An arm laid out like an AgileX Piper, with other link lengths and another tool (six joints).
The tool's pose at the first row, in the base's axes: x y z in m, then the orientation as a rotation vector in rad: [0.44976 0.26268 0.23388 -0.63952 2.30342 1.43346]
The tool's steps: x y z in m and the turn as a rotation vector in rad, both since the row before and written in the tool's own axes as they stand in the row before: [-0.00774 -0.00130 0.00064 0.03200 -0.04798 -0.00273]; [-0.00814 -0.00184 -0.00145 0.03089 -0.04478 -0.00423]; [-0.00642 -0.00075 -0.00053 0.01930 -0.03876 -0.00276]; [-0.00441 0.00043 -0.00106 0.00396 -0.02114 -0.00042]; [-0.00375 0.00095 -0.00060 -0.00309 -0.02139 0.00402]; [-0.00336 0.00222 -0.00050 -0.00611 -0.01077 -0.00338]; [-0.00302 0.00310 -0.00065 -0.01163 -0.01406 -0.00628]
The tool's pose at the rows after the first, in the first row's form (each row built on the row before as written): [0.45698 0.26422 0.23663 -0.59236 2.28298 1.39264]; [0.46457 0.26335 0.24028 -0.55052 2.26257 1.35262]; [0.47016 0.26324 0.24356 -0.51636 2.24069 1.32741]; [0.47329 0.26283 0.24685 -0.49910 2.22556 1.32195]; [0.47567 0.26295 0.24996 -0.47966 2.20859 1.32690]; [0.47705 0.26365 0.25371 -0.47723 2.19466 1.33183]; [0.47762 0.26456 0.25795 -0.47734 2.17342 1.34139]
